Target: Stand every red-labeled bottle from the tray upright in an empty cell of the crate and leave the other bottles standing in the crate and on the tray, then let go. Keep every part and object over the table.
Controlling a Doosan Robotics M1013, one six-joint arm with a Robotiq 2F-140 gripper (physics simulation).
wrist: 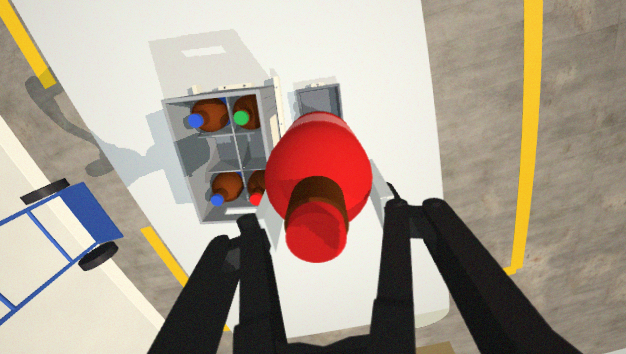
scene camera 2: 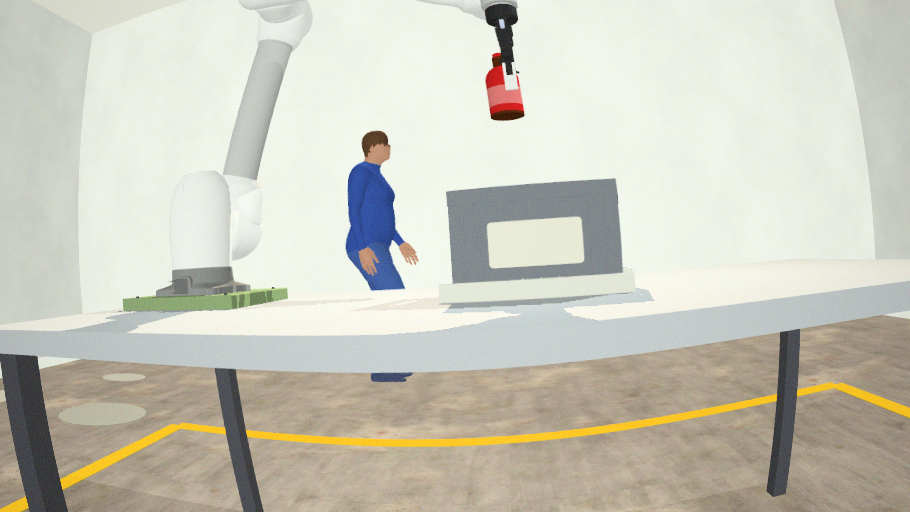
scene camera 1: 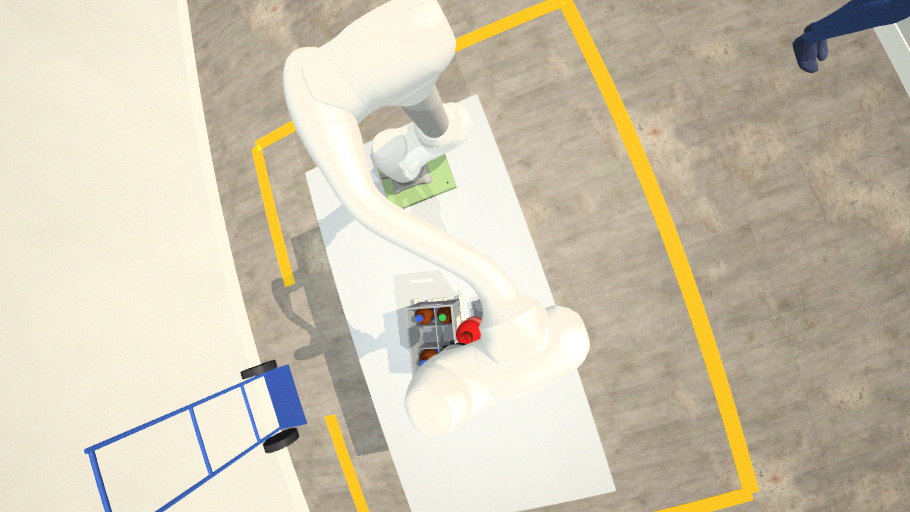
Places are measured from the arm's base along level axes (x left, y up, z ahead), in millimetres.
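Pixels of known places: gripper, fingertip midpoint: (scene camera 2: 513, 94); arm's base, link origin: (scene camera 2: 203, 293) (scene camera 1: 408, 169).
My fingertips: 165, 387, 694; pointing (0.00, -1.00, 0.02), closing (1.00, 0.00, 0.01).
Ahead of a thing's pixels: the offset from my fingertips to its top centre, as dx, dy, dz. "spot": to the spot under its first point.
My gripper (scene camera 2: 511, 77) (wrist: 323, 183) is shut on a red-labeled bottle {+0, +104, -21} (scene camera 1: 469, 330) (scene camera 2: 504, 95) (wrist: 320, 155). It holds the bottle nearly upright, slightly tilted in the scene camera 2 view, high above the table and crate. The grey crate {-135, -238, +43} (scene camera 2: 534, 200) (wrist: 182, 150) has two columns of three cells. In the wrist view, brown bottles with a blue cap {-233, -250, -62} (wrist: 195, 120) and a green cap {-143, -250, -46} (wrist: 241, 118) stand in the far row. Bottles with a blue cap {-259, -250, +112} (wrist: 217, 200) and a red cap {spot: -170, -250, +127} (wrist: 256, 199) stand in the near row. The two middle cells look empty. The tray {spot: +8, -408, -29} (wrist: 320, 99) is partly hidden behind the held bottle.
The white table (scene camera 1: 509, 445) (scene camera 2: 394, 350) (wrist: 350, 40) carries the crate, the tray and the arm's green base plate (scene camera 1: 439, 184) (scene camera 2: 171, 302). A person in blue (scene camera 2: 372, 203) stands beyond the table. A blue hand truck (scene camera 1: 284, 396) (wrist: 97, 212) stands beside the table.
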